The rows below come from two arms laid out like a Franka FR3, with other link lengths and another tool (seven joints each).
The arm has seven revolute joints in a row. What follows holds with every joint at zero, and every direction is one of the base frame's. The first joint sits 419.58 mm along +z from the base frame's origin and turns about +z. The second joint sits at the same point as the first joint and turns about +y. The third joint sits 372.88 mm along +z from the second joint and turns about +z. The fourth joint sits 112.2 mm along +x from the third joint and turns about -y. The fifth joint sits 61.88 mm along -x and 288 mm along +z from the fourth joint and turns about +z. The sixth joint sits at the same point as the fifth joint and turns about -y. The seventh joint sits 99.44 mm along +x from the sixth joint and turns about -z. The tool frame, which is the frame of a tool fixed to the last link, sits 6 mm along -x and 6 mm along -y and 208.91 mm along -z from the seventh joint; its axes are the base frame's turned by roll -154.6, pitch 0 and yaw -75.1 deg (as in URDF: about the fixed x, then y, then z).
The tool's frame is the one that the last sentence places.
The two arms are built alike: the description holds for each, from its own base.
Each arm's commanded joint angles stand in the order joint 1, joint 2, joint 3, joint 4, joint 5, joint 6, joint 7.
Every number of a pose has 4 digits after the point. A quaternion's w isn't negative.
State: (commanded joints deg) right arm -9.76 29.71 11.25 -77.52 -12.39 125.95 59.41; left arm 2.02 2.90 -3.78 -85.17 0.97 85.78 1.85
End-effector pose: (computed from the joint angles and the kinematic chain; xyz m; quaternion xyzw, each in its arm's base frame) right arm 0.7291 -0.0300 0.4987 -0.3773 0.8457 -0.3035 0.2243; left arm 0.5012 -0.0168 0.6454 -0.7559 0.6225 -0.1199 0.1634
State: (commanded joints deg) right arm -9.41 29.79 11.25 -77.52 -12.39 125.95 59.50; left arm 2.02 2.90 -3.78 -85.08 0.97 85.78 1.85
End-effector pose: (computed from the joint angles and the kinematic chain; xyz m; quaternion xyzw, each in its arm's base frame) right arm 0.7294 -0.0255 0.4977 -0.3794 0.8451 -0.3024 0.2246; left arm 0.5014 -0.0168 0.6460 -0.7558 0.6224 -0.1205 0.1639
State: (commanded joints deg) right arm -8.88 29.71 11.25 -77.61 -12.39 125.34 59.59; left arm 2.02 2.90 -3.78 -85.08 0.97 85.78 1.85
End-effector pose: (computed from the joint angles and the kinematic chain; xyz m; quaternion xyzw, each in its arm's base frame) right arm 0.7274 -0.0190 0.4963 -0.3839 0.8449 -0.2999 0.2211; left arm 0.5014 -0.0168 0.6460 -0.7558 0.6224 -0.1205 0.1639
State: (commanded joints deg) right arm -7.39 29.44 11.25 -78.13 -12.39 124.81 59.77; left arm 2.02 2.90 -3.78 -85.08 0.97 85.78 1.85
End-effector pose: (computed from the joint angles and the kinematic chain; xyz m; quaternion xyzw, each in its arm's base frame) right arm 0.7240 0.0000 0.4943 -0.3956 0.8418 -0.2951 0.2187; left arm 0.5014 -0.0168 0.6460 -0.7558 0.6224 -0.1205 0.1639
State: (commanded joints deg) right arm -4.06 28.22 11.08 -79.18 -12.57 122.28 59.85; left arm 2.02 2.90 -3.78 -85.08 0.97 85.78 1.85
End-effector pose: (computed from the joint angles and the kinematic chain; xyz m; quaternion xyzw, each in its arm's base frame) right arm 0.7102 0.0384 0.4949 -0.4246 0.8335 -0.2869 0.2067; left arm 0.5014 -0.0168 0.6460 -0.7558 0.6224 -0.1205 0.1639
